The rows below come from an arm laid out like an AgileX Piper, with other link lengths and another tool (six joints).
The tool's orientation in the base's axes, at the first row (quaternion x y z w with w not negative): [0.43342, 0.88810, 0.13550, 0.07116]
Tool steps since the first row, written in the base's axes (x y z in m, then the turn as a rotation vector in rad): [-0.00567, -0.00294, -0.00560, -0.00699, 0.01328, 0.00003]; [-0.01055, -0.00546, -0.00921, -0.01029, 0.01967, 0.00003]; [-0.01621, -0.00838, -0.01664, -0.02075, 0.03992, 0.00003]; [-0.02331, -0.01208, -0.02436, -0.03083, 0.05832, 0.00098]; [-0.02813, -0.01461, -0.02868, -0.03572, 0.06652, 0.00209]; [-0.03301, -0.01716, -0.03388, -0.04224, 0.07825, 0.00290]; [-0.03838, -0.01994, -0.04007, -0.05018, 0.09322, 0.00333]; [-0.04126, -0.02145, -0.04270, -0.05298, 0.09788, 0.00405]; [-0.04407, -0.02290, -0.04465, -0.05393, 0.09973, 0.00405]
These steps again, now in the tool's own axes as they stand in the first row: [0.00121, -0.00768, 0.00343, 0.01477, 0.00257, 0.00064]; [0.00225, -0.01391, 0.00523, 0.02184, 0.00384, 0.00098]; [0.00349, -0.02212, 0.01041, 0.04425, 0.00789, 0.00206]; [0.00500, -0.03196, 0.01537, 0.06495, 0.01142, 0.00199]; [0.00600, -0.03837, 0.01786, 0.07441, 0.01291, 0.00120]; [0.00704, -0.04510, 0.02117, 0.08767, 0.01515, 0.00094]; [0.00819, -0.05264, 0.02526, 0.10435, 0.01812, 0.00128]; [0.00880, -0.05648, 0.02680, 0.10974, 0.01897, 0.00074]; [0.00939, -0.06003, 0.02771, 0.11179, 0.01935, 0.00084]
